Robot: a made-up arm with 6 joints.
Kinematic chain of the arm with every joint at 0, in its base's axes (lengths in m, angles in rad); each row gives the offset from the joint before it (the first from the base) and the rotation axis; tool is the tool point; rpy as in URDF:
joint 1: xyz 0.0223 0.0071 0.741 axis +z
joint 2: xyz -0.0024 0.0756 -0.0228 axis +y
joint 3: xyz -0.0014 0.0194 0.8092 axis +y
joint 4: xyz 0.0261 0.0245 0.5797 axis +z
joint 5: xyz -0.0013 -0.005 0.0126 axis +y
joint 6: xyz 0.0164 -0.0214 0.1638 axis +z
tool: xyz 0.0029 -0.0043 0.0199 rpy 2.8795 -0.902 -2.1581
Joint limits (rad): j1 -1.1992..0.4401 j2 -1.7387..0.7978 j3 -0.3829..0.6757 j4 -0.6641..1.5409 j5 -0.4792..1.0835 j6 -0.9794..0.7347
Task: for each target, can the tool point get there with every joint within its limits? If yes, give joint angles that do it. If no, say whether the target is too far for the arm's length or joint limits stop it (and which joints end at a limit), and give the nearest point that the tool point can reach.
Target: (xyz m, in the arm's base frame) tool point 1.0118 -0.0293 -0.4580
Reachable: no: joint limits stop it (at a limit: joint 2, joint 3, joint 5, joint 6) | nearest point 1.2784 -0.0391 1.1499 | short by 1.630 m
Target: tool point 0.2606 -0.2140 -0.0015
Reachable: no: joint limits stop it (at a limit: joint 2, joint 3, joint 5, joint 6) | nearest point 0.9430 -0.8472 1.1504 | short by 1.481 m
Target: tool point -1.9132 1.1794 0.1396
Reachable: no: too far | nearest point -1.3040 0.8104 0.3552 | short by 0.744 m
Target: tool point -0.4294 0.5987 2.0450
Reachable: yes | joints -0.7646 -0.7997 0.5299 1.3592 -0.0733 -0.6235
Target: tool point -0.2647 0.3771 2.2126
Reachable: yes | joints -0.6474 -0.2367 -0.2980 0.3073 0.5436 -0.5938
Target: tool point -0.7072 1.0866 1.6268
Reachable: yes | joints -0.9116 -0.9151 -0.1409 -0.2771 0.0201 0.2240
